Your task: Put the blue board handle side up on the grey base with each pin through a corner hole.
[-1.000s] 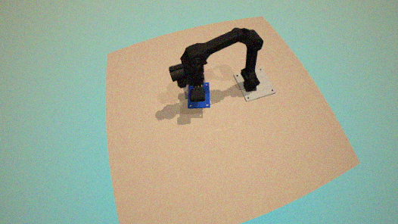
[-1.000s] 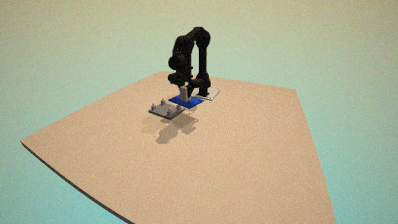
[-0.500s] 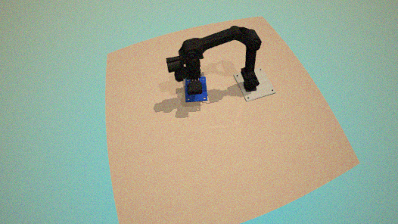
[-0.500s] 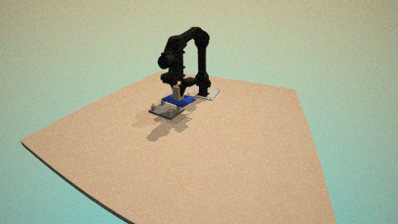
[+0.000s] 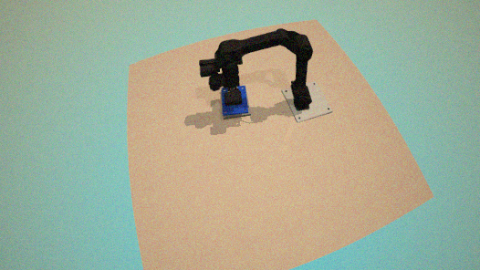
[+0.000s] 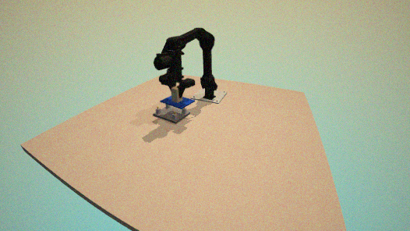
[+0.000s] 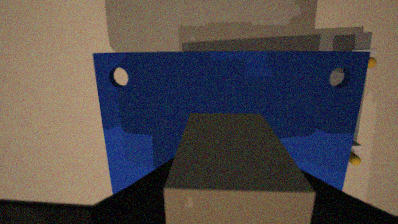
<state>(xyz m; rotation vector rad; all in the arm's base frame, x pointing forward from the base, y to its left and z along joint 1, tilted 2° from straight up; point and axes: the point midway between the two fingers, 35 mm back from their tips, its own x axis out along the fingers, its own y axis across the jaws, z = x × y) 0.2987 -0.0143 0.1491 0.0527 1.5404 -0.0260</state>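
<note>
Right now the grey base is 50 mm to the right of my gripper tip and 110 mm below it. The rest, counted from my gripper tip: blue board (right at my gripper tip).
</note>
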